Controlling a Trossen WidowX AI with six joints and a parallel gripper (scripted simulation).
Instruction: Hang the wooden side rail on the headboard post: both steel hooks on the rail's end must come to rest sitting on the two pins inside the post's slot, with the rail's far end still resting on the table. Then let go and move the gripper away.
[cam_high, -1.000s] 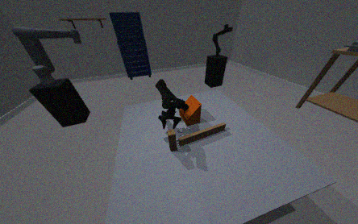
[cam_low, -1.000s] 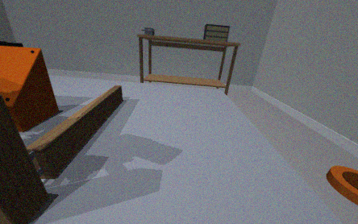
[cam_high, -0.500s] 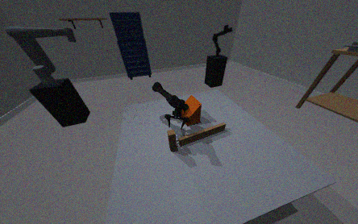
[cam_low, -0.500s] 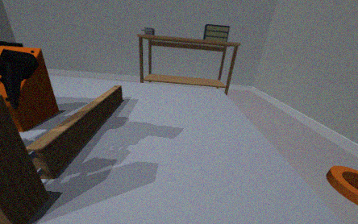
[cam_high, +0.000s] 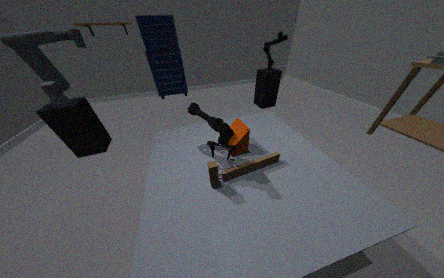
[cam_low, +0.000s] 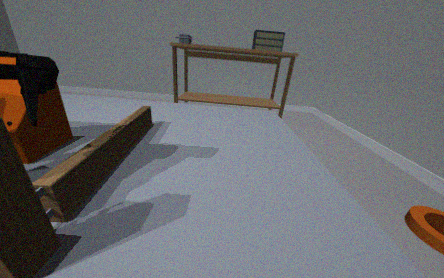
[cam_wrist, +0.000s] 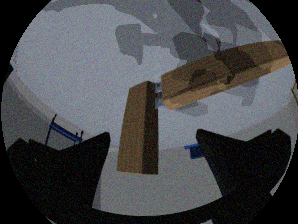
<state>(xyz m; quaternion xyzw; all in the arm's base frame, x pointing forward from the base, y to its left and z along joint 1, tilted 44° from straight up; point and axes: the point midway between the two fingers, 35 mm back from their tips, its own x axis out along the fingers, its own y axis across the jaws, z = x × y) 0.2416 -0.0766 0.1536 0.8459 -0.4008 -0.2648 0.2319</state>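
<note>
My gripper tip is 6 cm to the left of the headboard post, 6 cm short of it and 6 cm above it.
</note>
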